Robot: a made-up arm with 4 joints.
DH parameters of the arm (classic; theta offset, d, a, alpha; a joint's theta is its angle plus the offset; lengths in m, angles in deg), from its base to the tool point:
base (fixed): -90 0.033 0 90
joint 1: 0 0.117 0.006 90
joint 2: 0 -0.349 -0.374 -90
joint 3: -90 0.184 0.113 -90
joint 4: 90 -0.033 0.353 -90
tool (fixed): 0 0.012 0 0
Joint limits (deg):
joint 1: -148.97..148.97
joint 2: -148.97..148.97
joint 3: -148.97..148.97
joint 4: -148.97..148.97
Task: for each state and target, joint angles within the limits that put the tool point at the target. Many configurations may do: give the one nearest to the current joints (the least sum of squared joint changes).
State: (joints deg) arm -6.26 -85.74 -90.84 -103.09
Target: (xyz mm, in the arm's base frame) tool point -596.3 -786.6 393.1
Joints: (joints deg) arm -10.29 -123.01 -105.18 -116.18
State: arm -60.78 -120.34 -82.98 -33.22
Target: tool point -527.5 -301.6 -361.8
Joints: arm -70.40 -148.97 -44.19 -35.32
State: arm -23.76 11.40 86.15 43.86
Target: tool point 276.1 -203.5 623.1
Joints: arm -63.61 50.94 57.46 73.83
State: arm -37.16 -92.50 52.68 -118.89
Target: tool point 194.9 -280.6 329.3
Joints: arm -8.35 -139.29 92.54 -126.74
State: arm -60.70 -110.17 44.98 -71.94
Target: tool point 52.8 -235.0 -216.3
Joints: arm -65.61 -122.38 60.06 -121.75
